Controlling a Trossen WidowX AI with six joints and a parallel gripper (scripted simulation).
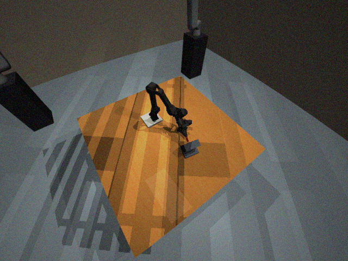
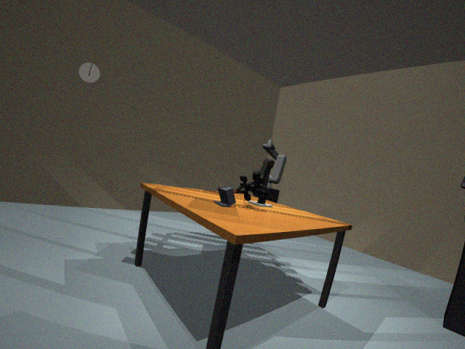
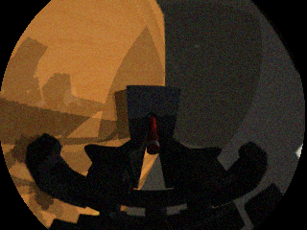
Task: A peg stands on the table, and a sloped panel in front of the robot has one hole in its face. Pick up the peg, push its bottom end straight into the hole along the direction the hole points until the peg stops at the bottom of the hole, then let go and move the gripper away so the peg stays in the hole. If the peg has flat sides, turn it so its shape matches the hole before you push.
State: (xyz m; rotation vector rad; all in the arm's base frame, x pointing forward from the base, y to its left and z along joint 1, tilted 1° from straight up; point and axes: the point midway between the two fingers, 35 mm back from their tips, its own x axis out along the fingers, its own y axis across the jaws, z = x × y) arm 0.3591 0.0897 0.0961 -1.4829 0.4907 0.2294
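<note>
Right now my gripper tip is 7 cm short of the grey sloped panel, 1 cm to the left of it and 3 cm above it. The rest, counted from my gripper tip: dark red peg 2 cm behind, 1 cm above.
</note>
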